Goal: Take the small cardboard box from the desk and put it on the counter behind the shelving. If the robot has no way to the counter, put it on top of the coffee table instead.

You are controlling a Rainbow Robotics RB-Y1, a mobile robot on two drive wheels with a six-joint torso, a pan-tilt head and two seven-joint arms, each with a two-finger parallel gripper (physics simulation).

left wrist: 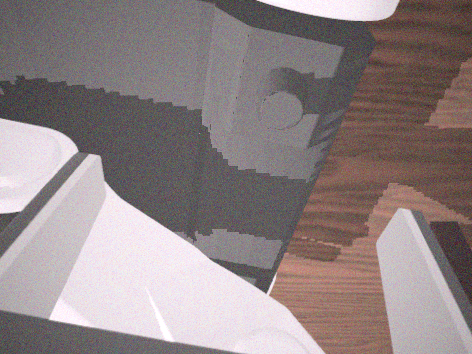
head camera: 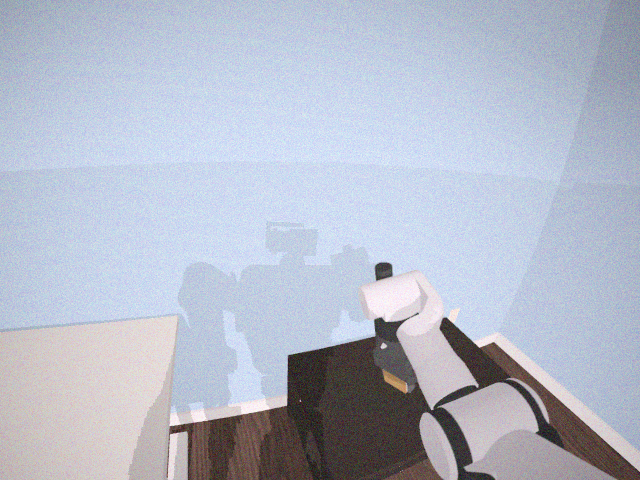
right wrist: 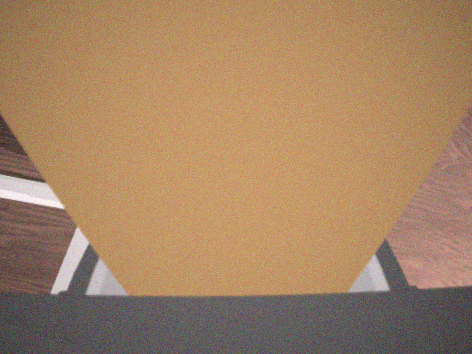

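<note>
The small cardboard box (head camera: 395,381) (right wrist: 235,150) is orange-brown and fills most of the right wrist view. My right gripper (head camera: 397,373) (right wrist: 239,275) is shut on it and holds it up. In the head camera the box overlaps a dark table (head camera: 356,392); wooden floor shows past the box in the right wrist view. I cannot tell whether this table is the coffee table. My left gripper (left wrist: 246,201) is open, its fingers wide apart, with my own grey base and white body parts beyond them. Neither the counter nor the shelving can be identified.
A large pale piece of furniture (head camera: 82,382) stands at the lower left of the head camera. Brown wooden floor (head camera: 232,449) (left wrist: 400,160) lies between it and the dark table. A light blue wall (head camera: 258,129) with my shadow rises behind, with a white baseboard (head camera: 232,411).
</note>
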